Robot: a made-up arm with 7 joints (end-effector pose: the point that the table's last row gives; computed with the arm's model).
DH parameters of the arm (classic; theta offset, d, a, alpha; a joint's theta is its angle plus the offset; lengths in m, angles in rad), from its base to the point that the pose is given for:
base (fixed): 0 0 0 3.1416
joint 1: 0 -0.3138 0 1.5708
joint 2: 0 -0.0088 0 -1.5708
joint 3: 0 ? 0 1.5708
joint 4: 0 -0.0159 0 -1.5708
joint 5: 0 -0.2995 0 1.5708
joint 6: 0 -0.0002 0 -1.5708
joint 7: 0 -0.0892 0 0
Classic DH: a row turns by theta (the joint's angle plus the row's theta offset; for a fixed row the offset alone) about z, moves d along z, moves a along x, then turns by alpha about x.
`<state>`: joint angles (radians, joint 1 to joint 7).
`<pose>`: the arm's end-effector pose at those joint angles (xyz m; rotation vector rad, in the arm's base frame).
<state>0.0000 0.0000 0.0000 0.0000 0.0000 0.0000 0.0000</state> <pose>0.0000 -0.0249 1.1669 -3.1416 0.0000 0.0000</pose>
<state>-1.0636 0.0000 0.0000 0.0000 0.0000 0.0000 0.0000</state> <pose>0.0218 -0.0121 1.1669 -2.7077 -1.5931 0.0000</pose>
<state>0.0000 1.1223 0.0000 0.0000 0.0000 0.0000 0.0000</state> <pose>0.7687 -0.0249 0.6837 -2.6598 0.0000 1.6718</pose>
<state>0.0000 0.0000 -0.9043 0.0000 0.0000 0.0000 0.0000</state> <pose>0.0127 -0.0188 1.1669 -2.8259 -1.3726 0.0000</pose>
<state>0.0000 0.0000 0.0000 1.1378 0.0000 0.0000 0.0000</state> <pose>0.3528 -0.0249 0.9413 -2.6468 0.0000 1.6924</pose>
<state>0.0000 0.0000 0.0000 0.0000 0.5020 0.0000 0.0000</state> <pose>-0.0001 -0.0249 1.1669 -3.0431 0.7803 0.0000</pose>
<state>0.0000 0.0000 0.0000 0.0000 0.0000 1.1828 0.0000</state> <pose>0.0826 -0.0249 1.1114 -2.6080 0.0000 1.7515</pose>
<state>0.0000 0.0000 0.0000 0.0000 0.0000 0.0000 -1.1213</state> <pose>0.0000 -0.0249 1.1669 -2.6606 -1.6705 0.0000</pose>
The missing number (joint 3, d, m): -0.4644
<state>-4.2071 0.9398 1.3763 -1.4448 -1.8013 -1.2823 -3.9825</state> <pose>0.0904 -0.4271 0.7518 0.3489 -2.8188 0.3746</pose>
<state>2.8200 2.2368 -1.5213 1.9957 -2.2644 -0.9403 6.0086</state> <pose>-0.0650 -0.3263 0.0749 1.1431 -1.1695 -1.1838</pose>
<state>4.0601 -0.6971 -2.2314 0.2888 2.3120 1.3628 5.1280</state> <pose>0.2332 -0.4159 0.9437 0.0003 2.8086 -0.5526</pose>
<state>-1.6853 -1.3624 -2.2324 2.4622 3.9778 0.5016 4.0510</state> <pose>-0.1598 -0.2399 0.1844 0.7234 -0.3466 2.8760</pose>
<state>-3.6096 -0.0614 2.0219 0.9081 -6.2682 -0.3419 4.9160</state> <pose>0.0463 0.3119 1.0279 0.2729 2.9718 -0.9141</pose>
